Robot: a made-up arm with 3 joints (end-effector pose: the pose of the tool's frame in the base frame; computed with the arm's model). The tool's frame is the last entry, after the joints.
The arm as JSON. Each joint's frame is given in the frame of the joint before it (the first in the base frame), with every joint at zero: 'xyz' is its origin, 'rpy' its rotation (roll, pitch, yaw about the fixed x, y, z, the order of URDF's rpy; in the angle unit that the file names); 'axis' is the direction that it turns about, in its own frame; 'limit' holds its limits. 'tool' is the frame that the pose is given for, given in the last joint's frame.
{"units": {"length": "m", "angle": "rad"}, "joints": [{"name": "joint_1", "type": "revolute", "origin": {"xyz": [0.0, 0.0, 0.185], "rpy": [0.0, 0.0, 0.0]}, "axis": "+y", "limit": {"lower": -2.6, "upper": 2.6}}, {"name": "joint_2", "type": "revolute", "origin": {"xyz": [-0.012, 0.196, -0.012], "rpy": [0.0, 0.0, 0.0]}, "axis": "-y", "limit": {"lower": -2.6, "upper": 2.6}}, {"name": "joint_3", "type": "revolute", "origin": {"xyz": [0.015, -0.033, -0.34], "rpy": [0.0, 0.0, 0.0]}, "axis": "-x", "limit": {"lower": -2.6, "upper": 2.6}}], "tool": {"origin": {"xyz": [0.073, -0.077, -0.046], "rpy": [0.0, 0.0, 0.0]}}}
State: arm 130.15 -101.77 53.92
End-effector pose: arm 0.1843 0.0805 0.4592 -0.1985 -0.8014 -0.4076 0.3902
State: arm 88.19 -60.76 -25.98
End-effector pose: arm -0.3019 0.1139 0.5068 0.0602 0.9389 -0.2166 0.2608
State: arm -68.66 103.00 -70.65
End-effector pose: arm -0.0182 0.1809 0.6056 0.0420 -0.8137 0.5767 0.0593
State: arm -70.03 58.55 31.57
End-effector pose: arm 0.2172 0.0733 0.4497 -0.1180 -0.8670 -0.2451 0.4175
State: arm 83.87 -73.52 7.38
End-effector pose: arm -0.2389 0.0807 0.5087 -0.0126 0.9786 0.0631 0.1956
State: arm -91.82 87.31 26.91
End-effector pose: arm -0.0704 0.0735 0.5209 -0.0018 -0.9725 -0.2327 0.0074
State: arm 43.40 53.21 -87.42
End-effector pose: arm 0.1411 0.2055 -0.2133 0.6885 -0.0618 0.0591 0.7202
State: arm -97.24 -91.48 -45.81
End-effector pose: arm 0.1439 0.1423 -0.2417 0.3887 -0.0463 0.0196 0.9200
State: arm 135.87 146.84 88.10
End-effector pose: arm 0.1370 0.1145 -0.0410 -0.6921 -0.0687 -0.0665 0.7154
